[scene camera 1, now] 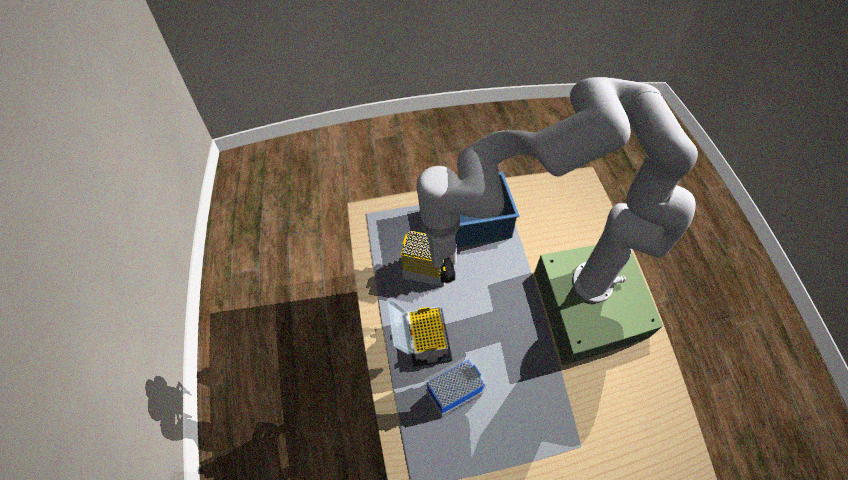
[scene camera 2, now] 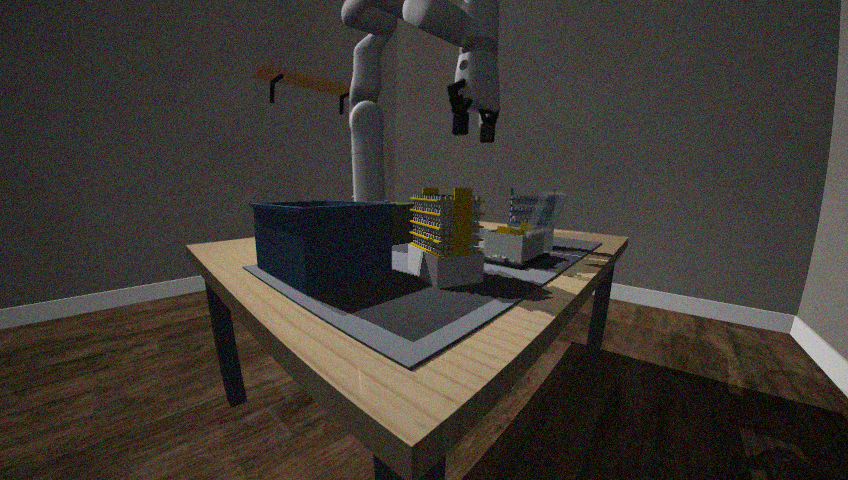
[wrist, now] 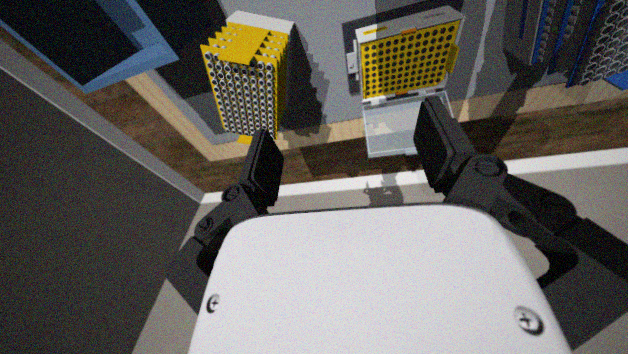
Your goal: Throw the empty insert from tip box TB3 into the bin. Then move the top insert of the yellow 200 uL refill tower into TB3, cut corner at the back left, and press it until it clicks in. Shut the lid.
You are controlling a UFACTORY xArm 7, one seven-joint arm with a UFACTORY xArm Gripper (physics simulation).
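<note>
My gripper (scene camera 1: 447, 271) (scene camera 2: 473, 136) (wrist: 340, 132) is open and empty, pointing down high above the table. The yellow refill tower (scene camera 1: 418, 252) (scene camera 2: 462, 221) (wrist: 241, 90) stands upright on a pale base beside the bin, its top filled with tips. The tip box (scene camera 1: 432, 357) (scene camera 2: 504, 246) (wrist: 425, 20) stands beyond it with its clear lid (scene camera 1: 399, 327) (wrist: 392, 125) open. A yellow insert (scene camera 1: 428, 330) (wrist: 410, 59) with empty holes sits in the box. The blue bin (scene camera 1: 487, 233) (scene camera 2: 321, 246) (wrist: 150, 59) stands beside the tower, partly hidden by the arm in scene camera 1. No box label is readable.
A blue tip tower (scene camera 1: 455, 387) (scene camera 2: 522, 206) (wrist: 600, 55) stands past the tip box, on the side away from the yellow tower. The green robot base block (scene camera 1: 615, 330) stands across the grey mat (scene camera 1: 505, 434). The open lid stands up on the box's side away from the robot base.
</note>
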